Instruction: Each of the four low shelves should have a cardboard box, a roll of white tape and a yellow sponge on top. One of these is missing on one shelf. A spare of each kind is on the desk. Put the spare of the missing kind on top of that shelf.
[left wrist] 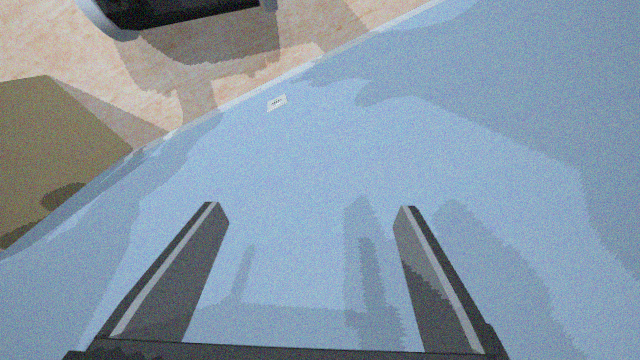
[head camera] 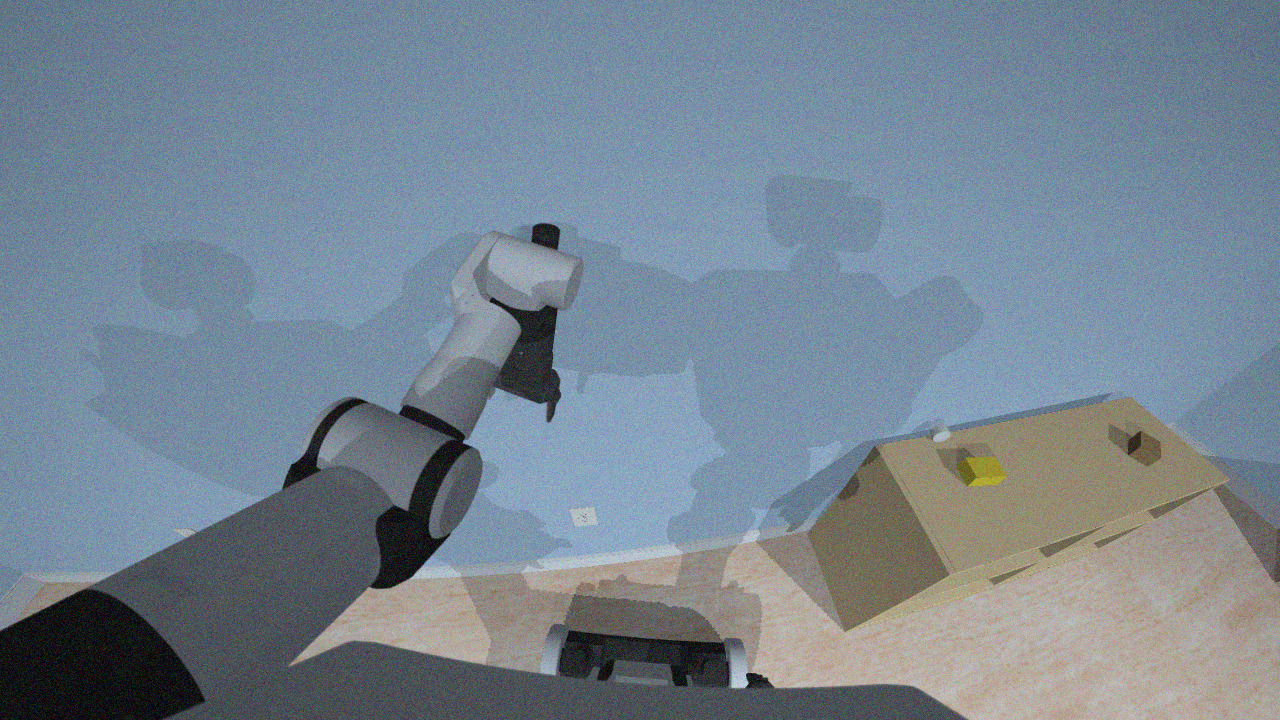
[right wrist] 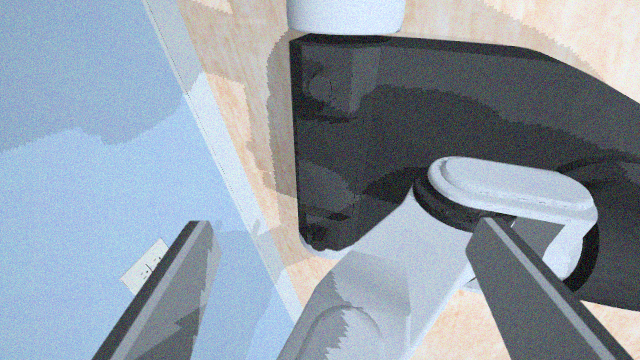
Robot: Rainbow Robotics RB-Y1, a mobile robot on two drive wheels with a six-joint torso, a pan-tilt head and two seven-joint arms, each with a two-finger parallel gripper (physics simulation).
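Places are measured from the robot's base along level axes (x ahead, y left, z up), in metres.
Pixels of known places: left gripper, fingertip midpoint: (left wrist: 309, 214) (head camera: 519, 406); right gripper, fingertip midpoint: (right wrist: 343, 236).
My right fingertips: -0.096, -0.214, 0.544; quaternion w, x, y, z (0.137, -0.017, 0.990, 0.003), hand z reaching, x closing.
For each thing: its top centre in the pictures, then the offset to it from my right fingertips, as dx, dy, dz. Level surfaces: height alone.
- white tape roll, middle of its top: (head camera: 944, 427) +0.619, -0.603, +0.116
- yellow sponge, middle of its top: (head camera: 986, 466) +0.492, -0.674, +0.111
- brown cardboard box, middle of its top: (head camera: 1150, 443) +0.569, -1.356, +0.116
- white outlet, middle of its top: (right wrist: 129, 289) (head camera: 581, 508) (left wrist: 277, 107) +0.441, +0.414, -0.087
- pale wooden floor, its level: dz -0.545
A low tan shelf (head camera: 1056, 492) (left wrist: 55, 135) stands against the wall at the right of the head view; its side shows at the left of the left wrist view. On its top are a white tape roll (head camera: 940, 432) near the back left edge, a yellow sponge (head camera: 981, 471) in front of it, and a brown cardboard box (head camera: 1145, 447) toward the right end. My left gripper (head camera: 528, 401) (left wrist: 309, 214) is open and empty, in front of the blue wall and left of the shelf. My right gripper (right wrist: 343, 236) is open, beside my own base. The desk and other shelves do not show.
The blue wall (head camera: 644, 107) (left wrist: 300, 160) (right wrist: 75, 190) runs across, with a white outlet (head camera: 583, 516) (left wrist: 276, 102) (right wrist: 142, 267) low on it. My dark base (head camera: 640, 658) (left wrist: 190, 12) (right wrist: 450, 115) stands on the pale wooden floor (head camera: 1118, 644) close to the wall.
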